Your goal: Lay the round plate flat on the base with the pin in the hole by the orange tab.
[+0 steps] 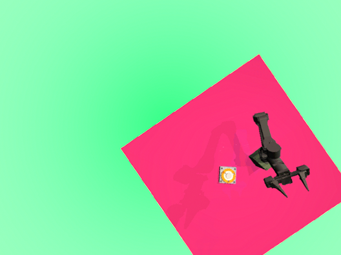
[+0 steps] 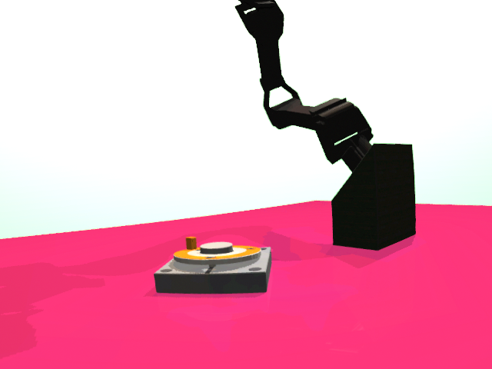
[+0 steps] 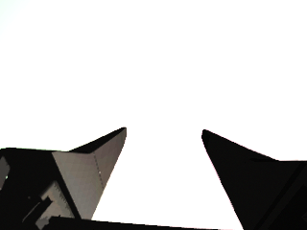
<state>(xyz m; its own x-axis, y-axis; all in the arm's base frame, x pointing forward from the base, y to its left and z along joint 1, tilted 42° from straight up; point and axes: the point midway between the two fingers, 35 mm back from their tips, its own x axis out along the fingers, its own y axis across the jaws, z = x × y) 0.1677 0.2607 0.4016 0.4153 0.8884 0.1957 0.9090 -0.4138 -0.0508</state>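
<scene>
Right now the round plate is 13 cm ahead of my gripper tip, 2 cm to the right of it and 58 cm below it. Round my gripper tip: dark grey square base 13 cm ahead, 60 cm below.
</scene>
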